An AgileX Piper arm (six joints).
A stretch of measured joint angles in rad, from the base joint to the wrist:
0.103 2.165 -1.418 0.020 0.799 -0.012
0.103 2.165 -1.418 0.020 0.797 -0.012
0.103 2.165 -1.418 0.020 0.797 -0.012
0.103 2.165 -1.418 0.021 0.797 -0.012
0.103 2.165 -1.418 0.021 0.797 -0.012
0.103 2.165 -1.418 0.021 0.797 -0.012
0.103 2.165 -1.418 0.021 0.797 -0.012
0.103 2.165 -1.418 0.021 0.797 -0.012
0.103 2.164 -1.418 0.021 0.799 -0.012
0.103 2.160 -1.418 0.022 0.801 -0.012
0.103 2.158 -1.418 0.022 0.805 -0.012
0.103 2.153 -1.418 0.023 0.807 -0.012
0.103 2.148 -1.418 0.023 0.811 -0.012
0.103 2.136 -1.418 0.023 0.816 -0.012
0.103 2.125 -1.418 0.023 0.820 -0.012
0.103 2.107 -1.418 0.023 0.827 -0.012
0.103 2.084 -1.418 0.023 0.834 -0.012
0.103 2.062 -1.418 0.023 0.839 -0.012
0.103 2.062 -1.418 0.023 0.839 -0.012
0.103 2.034 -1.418 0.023 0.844 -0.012
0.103 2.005 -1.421 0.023 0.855 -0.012
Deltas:
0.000 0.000 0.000 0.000 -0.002 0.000
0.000 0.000 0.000 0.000 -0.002 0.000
0.000 0.000 0.000 0.001 -0.002 0.000
0.000 0.000 0.000 0.001 -0.002 0.000
0.000 0.000 0.000 0.001 -0.002 0.000
0.000 0.000 0.000 0.001 -0.002 0.000
0.000 0.000 0.000 0.001 -0.002 0.000
0.000 -0.001 0.000 0.001 0.000 0.000
0.000 -0.005 0.000 0.002 0.002 0.000
0.000 -0.007 0.000 0.002 0.006 0.000
0.000 -0.012 0.000 0.003 0.008 0.000
0.000 -0.017 0.000 0.003 0.012 0.000
0.000 -0.029 0.000 0.003 0.017 0.000
0.000 -0.040 0.000 0.003 0.021 0.000
0.000 -0.058 0.000 0.003 0.028 0.000
0.000 -0.081 0.000 0.003 0.035 0.000
0.000 -0.103 0.000 0.003 0.040 0.000
0.000 -0.103 0.000 0.003 0.040 0.000
0.000 -0.131 0.000 0.003 0.045 0.000
0.000 -0.160 -0.003 0.003 0.056 0.000

